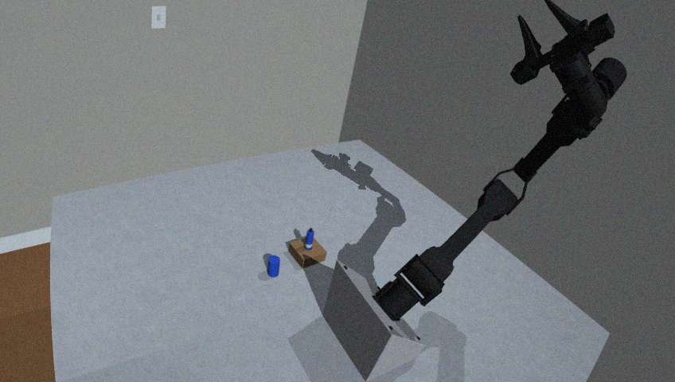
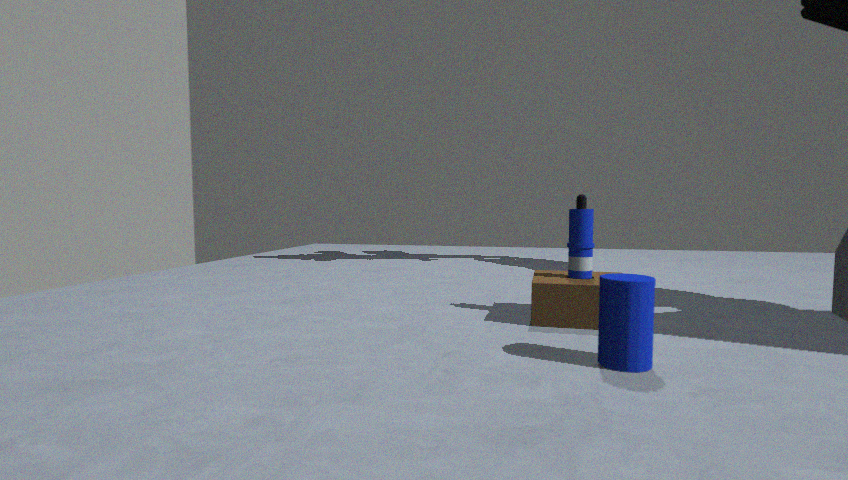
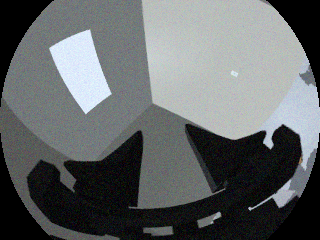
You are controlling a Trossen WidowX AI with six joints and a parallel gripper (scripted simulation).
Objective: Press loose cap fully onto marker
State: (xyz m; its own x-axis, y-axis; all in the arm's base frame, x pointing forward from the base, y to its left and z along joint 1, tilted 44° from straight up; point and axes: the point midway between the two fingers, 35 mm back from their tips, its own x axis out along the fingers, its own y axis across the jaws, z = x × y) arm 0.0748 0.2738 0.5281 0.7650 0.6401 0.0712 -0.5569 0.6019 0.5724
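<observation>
Right now the blue cap is 690 mm below my gripper tip, 280 mm ahead of it and 230 mm to the left of it. From my gripper tip the other things lie so: brown holder block 700 mm below, 290 mm ahead, 120 mm to the left.
</observation>
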